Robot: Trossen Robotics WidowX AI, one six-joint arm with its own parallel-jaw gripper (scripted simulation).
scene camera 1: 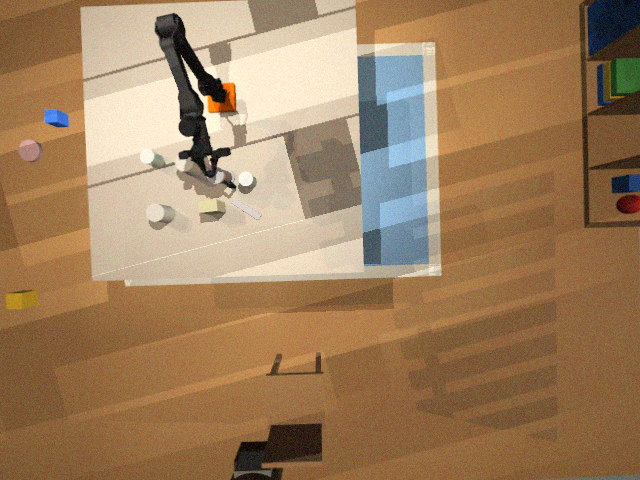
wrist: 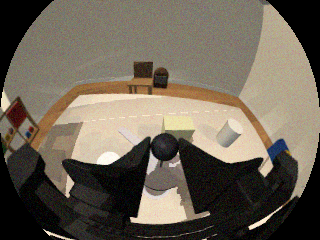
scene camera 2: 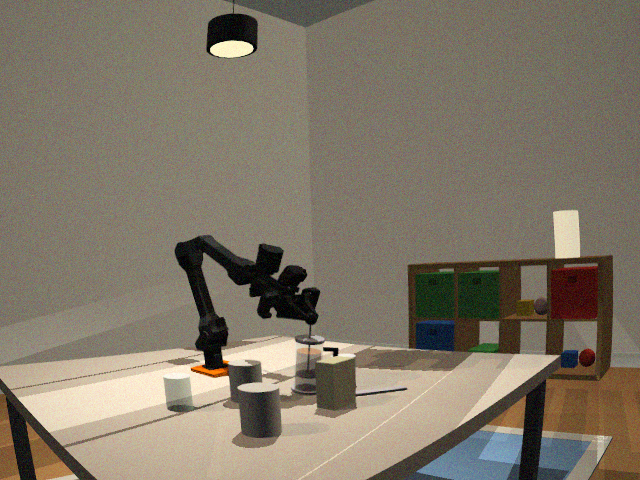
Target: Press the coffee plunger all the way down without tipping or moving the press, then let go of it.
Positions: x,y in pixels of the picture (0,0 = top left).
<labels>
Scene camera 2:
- my gripper: 312,318
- glass coffee press: 309,349
</labels>
